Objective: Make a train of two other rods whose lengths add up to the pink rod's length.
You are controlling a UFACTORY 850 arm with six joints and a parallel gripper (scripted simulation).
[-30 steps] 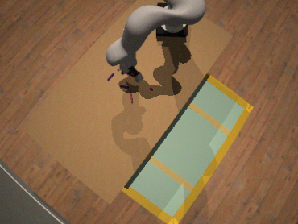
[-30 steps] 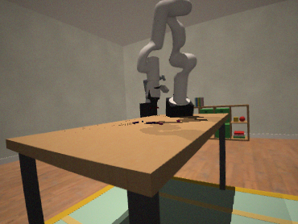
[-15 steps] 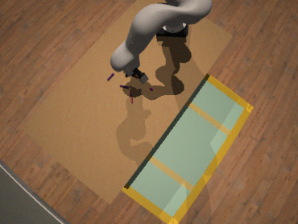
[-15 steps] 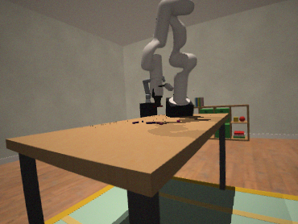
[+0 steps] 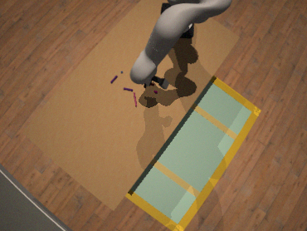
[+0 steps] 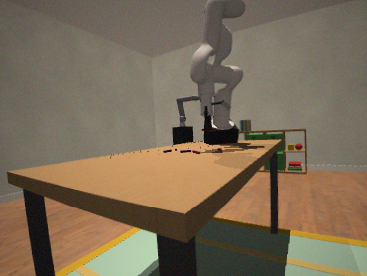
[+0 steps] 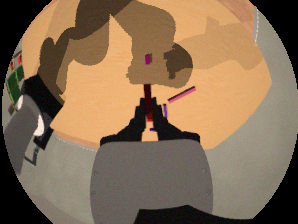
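Right now my hand is 20 mm past the magenta rod, 50 mm to the right of it and 120 mm above it. Round my hand: red rod: 20 mm below; then tiny blue rod: 50 mm ahead, 200 mm to the right, 120 mm below; then pink rod: 110 mm ahead, 120 mm below.
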